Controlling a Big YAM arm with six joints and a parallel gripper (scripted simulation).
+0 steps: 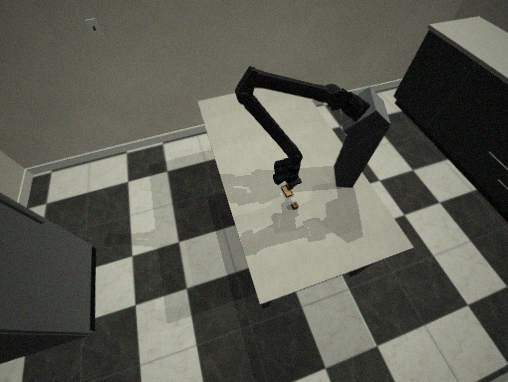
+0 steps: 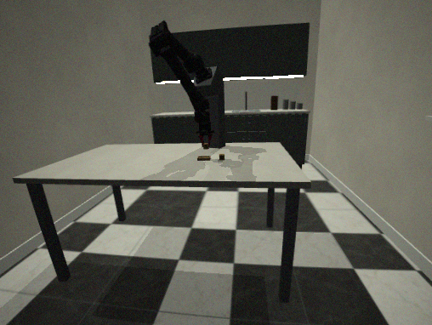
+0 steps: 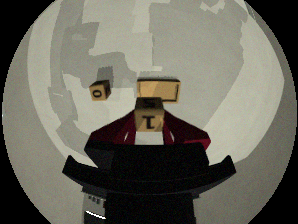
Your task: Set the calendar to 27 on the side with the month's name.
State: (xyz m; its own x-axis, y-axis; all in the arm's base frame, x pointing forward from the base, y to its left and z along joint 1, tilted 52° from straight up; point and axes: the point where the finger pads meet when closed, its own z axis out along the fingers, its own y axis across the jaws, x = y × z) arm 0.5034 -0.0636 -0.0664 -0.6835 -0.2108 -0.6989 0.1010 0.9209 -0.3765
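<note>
Now: the wooden tray 20 mm to the right of my hand and 80 mm below it.
</note>
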